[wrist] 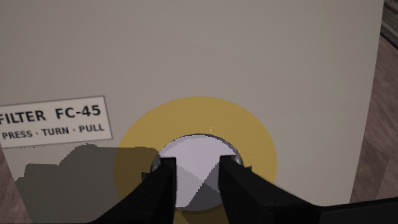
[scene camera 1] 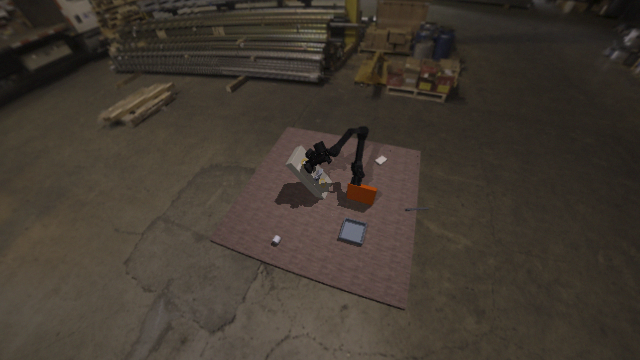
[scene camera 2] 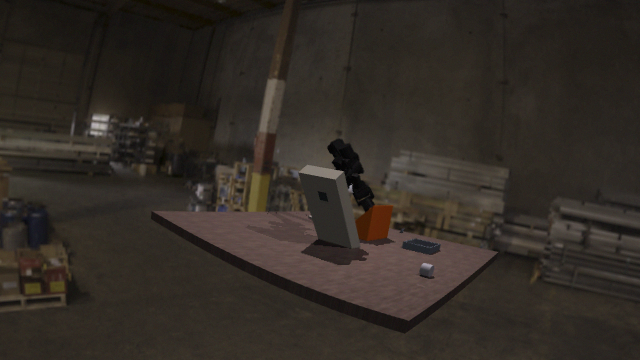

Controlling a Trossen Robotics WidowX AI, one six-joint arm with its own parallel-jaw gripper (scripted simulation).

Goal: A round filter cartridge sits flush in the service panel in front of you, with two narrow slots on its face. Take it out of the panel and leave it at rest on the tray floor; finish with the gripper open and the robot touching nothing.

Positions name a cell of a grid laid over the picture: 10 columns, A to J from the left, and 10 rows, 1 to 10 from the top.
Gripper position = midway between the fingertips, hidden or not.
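Observation:
Beige service panel (wrist: C5) and round filter cartridge (wrist: E7) visible. Scene camera 2 does not show the cartridge, which is hidden by the panel. Also visible: my gripper (wrist: E8).

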